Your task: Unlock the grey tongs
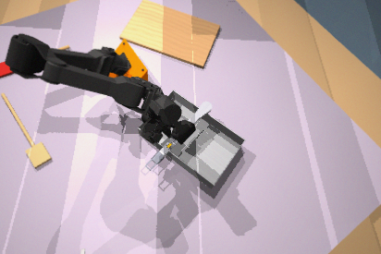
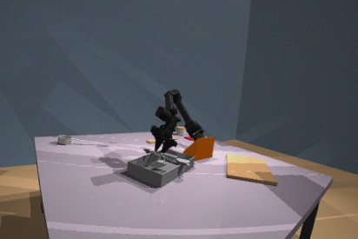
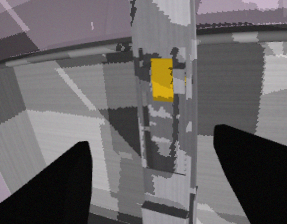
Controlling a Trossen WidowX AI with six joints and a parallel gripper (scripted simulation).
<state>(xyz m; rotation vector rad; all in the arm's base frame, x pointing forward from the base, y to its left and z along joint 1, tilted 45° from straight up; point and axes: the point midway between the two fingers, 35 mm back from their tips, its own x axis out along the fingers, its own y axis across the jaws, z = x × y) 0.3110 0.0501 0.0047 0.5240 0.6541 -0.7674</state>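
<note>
My gripper tip is 30 mm to the left of the yellow lock piece. The rest, counted from my gripper tip: roasting tin: 60 mm to the left, 40 mm below; then wooden board: 460 mm behind, 230 mm to the left, 60 mm below; then red spatula: 540 mm behind, 340 mm to the right, 60 mm below.
</note>
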